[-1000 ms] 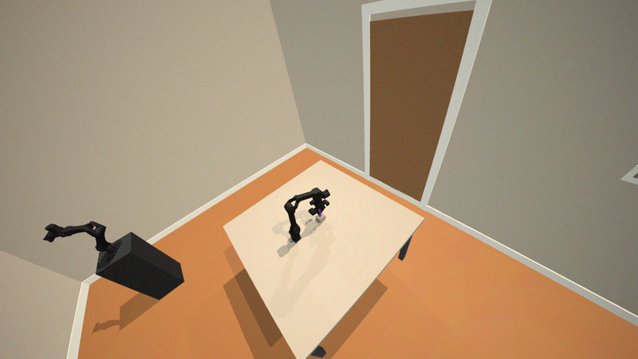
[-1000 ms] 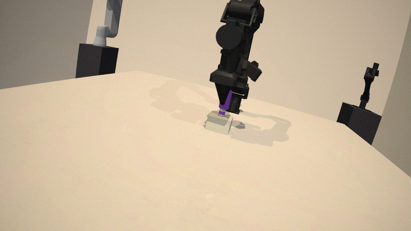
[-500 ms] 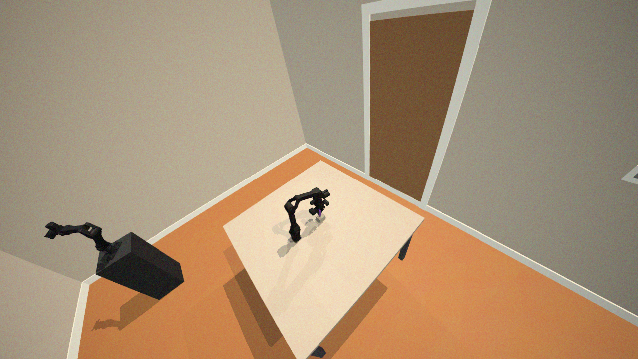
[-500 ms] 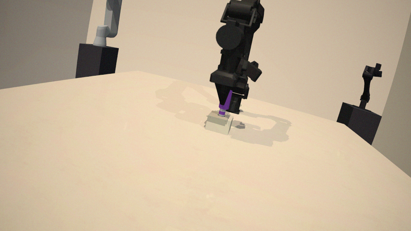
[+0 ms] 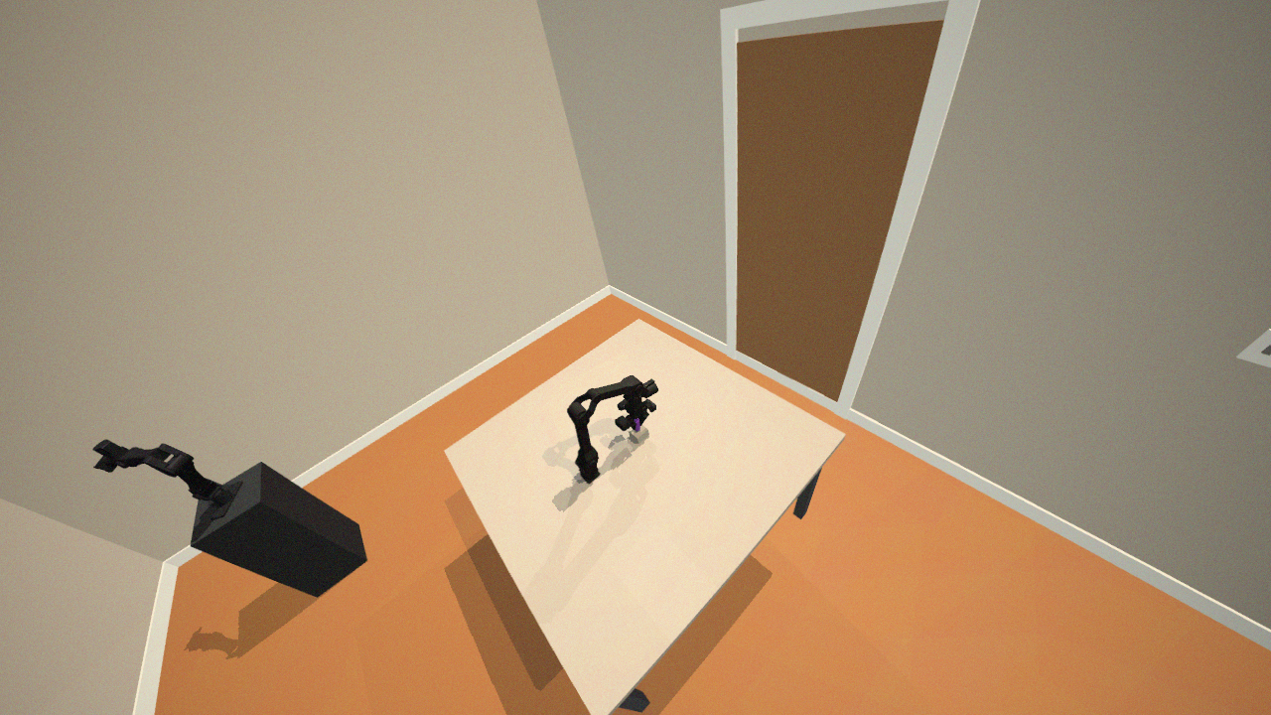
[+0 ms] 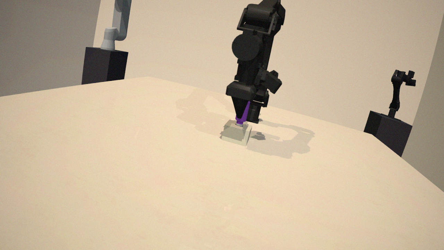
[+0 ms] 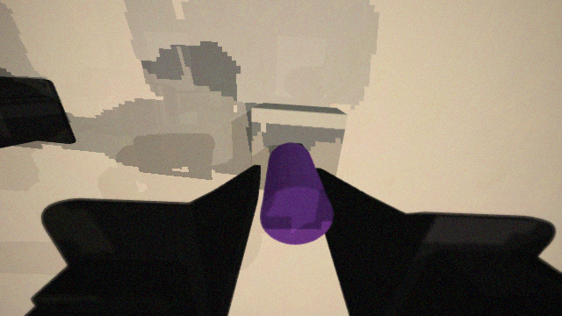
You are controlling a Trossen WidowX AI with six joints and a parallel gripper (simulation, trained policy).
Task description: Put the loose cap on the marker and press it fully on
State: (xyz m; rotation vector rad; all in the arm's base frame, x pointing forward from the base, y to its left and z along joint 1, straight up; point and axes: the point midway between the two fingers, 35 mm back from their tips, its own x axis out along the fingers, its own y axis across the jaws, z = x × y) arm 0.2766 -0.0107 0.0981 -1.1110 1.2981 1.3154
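My gripper tip is 20 mm below the purple cap. From my gripper tip the other things lie so: pale holder block 40 mm below.
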